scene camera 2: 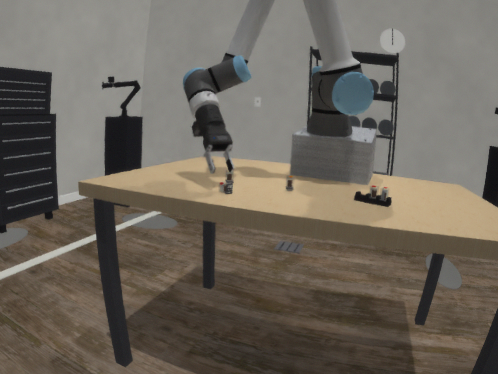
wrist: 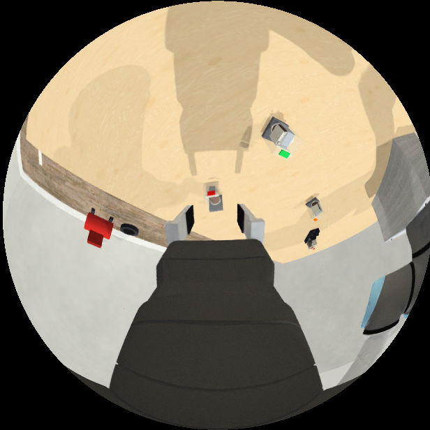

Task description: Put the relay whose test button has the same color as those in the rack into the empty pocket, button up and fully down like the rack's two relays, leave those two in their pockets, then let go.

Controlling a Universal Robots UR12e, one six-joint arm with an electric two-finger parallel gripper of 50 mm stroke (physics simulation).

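Frame: origin at the arm's base, x ahead, y left, z up, level; millimetres.
Seen in the pictures: gripper, between the fingertips: [scene camera 2: 222, 171]; arm's base, origin of its link: [scene camera 2: 329, 131].
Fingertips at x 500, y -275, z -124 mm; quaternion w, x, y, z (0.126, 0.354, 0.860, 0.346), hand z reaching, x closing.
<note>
Pixels of each thing's middle, then the offset from my fingertips to it. Level surfaces: height alone.
- red-button relay, middle of its body: [scene camera 2: 226, 187] dx +18, dy +17, dz -42 mm
- green-button relay, middle of its body: [scene camera 2: 229, 177] dx -106, dy -13, dz -34 mm
- orange-button relay, middle of its body: [scene camera 2: 289, 183] dx -102, dy +173, dz -34 mm
- black rack, middle of its body: [scene camera 2: 373, 198] dx -55, dy +423, dz -44 mm
- wooden table, height of its surface: dz -56 mm
The red-button relay [scene camera 2: 228, 188] [wrist: 215, 201] lies on its side on the table, its dark base to the right in the scene view. The green-button relay [scene camera 2: 229, 177] [wrist: 279, 133] stands behind it, and the orange-button relay [scene camera 2: 290, 184] [wrist: 315, 206] stands apart to the right. The black rack [scene camera 2: 365, 198] [wrist: 313, 233] holds two upright relays with red buttons, a left one [scene camera 2: 374, 192] and a right one [scene camera 2: 385, 194]; its empty pocket is at the left end in the scene view. My gripper [scene camera 2: 222, 170] [wrist: 215, 213] is open, empty and tilted, above the red-button relay.
The wooden table [scene camera 2: 175, 192] carries the grey robot pedestal [scene camera 2: 332, 156] [wrist: 407, 185] at its back. The table's edge shows beyond the fingers in the wrist view. A red object [wrist: 98, 226] stands off the table at the left there.
</note>
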